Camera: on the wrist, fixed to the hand. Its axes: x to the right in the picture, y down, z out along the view.
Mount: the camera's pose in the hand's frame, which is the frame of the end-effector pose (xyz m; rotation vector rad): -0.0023 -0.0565 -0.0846 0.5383 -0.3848 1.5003
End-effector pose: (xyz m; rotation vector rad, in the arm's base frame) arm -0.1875 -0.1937 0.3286 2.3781 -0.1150 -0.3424
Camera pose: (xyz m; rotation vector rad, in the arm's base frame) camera -0.1670 -0.0965 0.3506 1.9542 -2.1838 0.0075
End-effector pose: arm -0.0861 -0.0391 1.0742 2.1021 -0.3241 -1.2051
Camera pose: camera -0.0233 0.0406 1.0666 1.2322 -2.0828 -0.5145
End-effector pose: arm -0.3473 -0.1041 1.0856 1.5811 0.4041 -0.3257
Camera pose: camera -0.3779 -0.0182 1.0405 1.8465 -1.2481 0.4717
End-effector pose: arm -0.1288 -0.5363 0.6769 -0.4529 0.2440 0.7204
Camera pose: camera -0.0971 -0.6154 0.6214 0.5082 0.3840 2.0995
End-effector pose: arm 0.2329 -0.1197 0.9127 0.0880 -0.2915 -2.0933
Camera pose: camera 0.2020 -0.1046 0.8169 -0.1784 -0.8273 -0.4941
